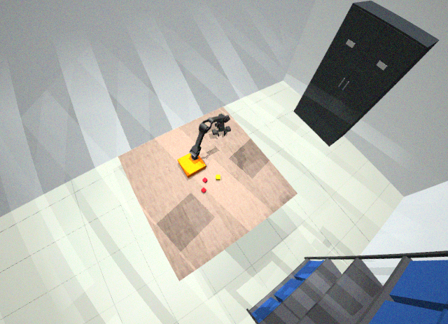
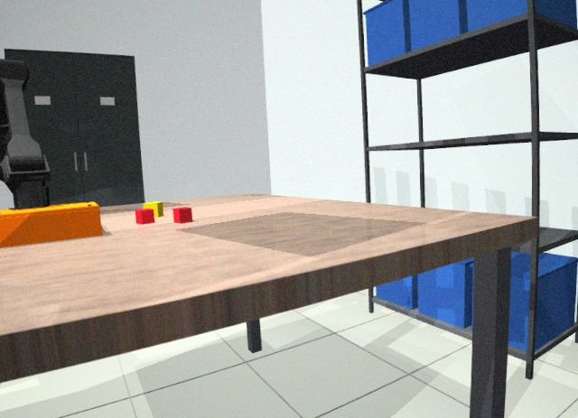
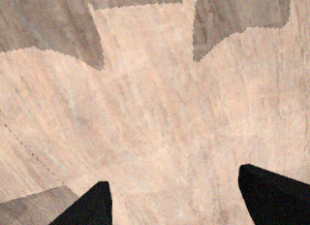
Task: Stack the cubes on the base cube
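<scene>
Right now my gripper tip is 380 mm short of the yellow base cube, 210 mm to the left of it and 60 mm above it. Also, from my gripper tip: red cube: 450 mm ahead, 380 mm to the right, 60 mm below.
</scene>
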